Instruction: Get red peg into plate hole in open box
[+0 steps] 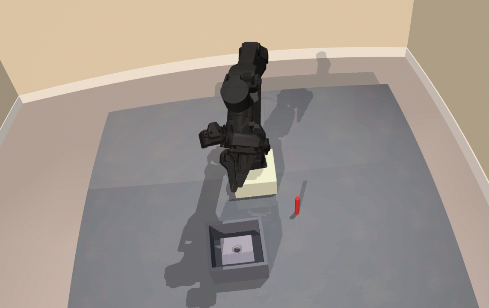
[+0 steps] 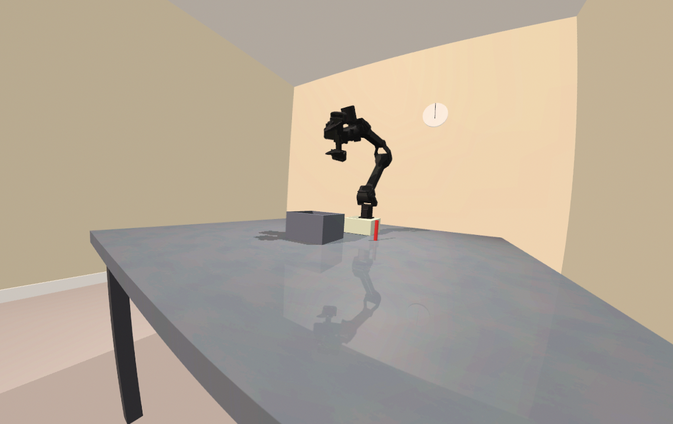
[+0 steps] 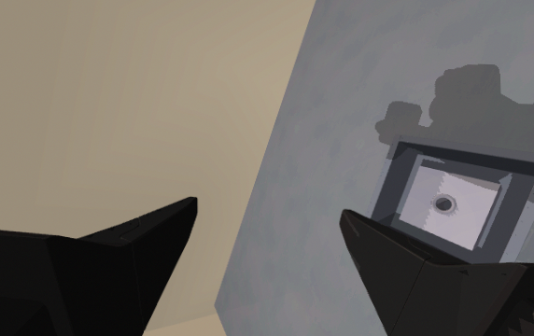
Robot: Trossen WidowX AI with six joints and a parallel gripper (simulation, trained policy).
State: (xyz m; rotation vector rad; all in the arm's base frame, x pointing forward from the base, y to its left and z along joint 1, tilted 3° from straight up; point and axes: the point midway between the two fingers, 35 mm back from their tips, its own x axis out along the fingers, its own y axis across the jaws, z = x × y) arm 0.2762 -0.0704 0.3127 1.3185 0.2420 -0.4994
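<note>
Right now my gripper tip is 320 mm above the red peg, 170 mm to the right of it and 140 mm past it. From my gripper tip the other things lie so: grey box 330 mm below, 30 mm to the right, 10 mm behind; then pale plate 310 mm below, 30 mm to the right, 10 mm behind.
</note>
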